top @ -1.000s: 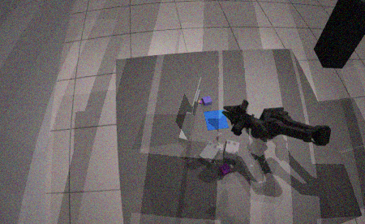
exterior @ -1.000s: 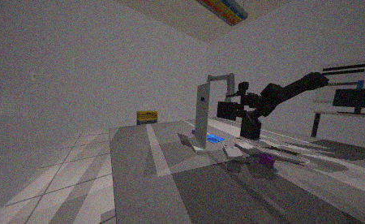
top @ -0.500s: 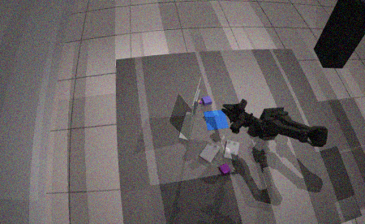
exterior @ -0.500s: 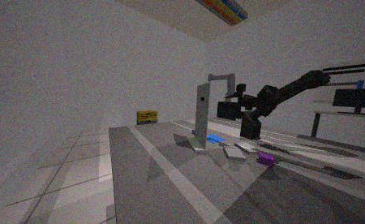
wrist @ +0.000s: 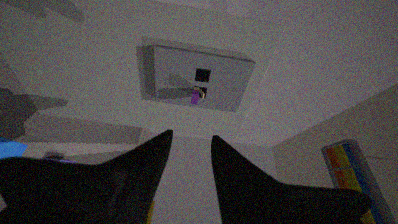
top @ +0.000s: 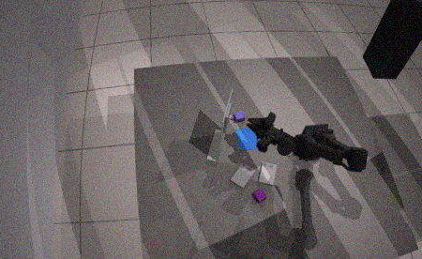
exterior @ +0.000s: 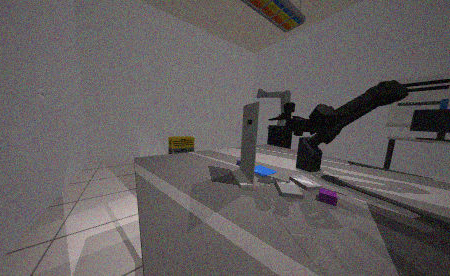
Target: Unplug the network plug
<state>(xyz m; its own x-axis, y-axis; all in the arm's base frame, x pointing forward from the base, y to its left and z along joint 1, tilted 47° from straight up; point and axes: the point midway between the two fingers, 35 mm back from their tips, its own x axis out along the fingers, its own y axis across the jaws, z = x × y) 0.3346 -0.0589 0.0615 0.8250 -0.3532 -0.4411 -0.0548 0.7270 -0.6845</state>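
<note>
My gripper tip is 70 mm short of the network plug and 20 mm to the left of it. The rest, counted from my gripper tip: upright panel: 100 mm below, 90 mm ahead, 20 mm to the right; blue square: 250 mm below, 70 mm to the right, 60 mm behind.
</note>
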